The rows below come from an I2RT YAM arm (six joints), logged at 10 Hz.
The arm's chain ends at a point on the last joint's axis. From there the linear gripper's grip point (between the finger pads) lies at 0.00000 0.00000 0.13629 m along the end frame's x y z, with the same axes.
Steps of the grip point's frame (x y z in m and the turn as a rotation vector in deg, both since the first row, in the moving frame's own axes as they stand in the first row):
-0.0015 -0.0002 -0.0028 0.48 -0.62 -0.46
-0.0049 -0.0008 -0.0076 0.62 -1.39 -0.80
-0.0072 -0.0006 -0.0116 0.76 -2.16 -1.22
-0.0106 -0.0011 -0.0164 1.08 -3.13 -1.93
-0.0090 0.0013 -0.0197 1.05 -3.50 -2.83
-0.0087 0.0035 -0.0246 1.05 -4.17 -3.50
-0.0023 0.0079 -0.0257 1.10 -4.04 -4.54
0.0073 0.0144 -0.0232 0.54 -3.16 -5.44
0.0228 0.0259 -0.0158 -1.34 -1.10 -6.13
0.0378 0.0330 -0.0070 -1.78 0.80 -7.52
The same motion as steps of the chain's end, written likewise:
0.0000 0.0009 -0.0028 0.48 -0.62 -0.46
-0.0016 0.0007 -0.0076 0.62 -1.39 -0.80
-0.0020 0.0012 -0.0115 0.76 -2.16 -1.22
-0.0031 0.0013 -0.0162 1.08 -3.13 -1.93
-0.0006 0.0036 -0.0194 1.05 -3.50 -2.83
0.0013 0.0057 -0.0242 1.05 -4.17 -3.50
0.0074 0.0101 -0.0253 1.10 -4.04 -4.54
0.0149 0.0153 -0.0230 0.54 -3.16 -5.44
0.0252 0.0226 -0.0157 -1.34 -1.10 -6.13
0.0356 0.0289 -0.0069 -1.78 0.80 -7.52

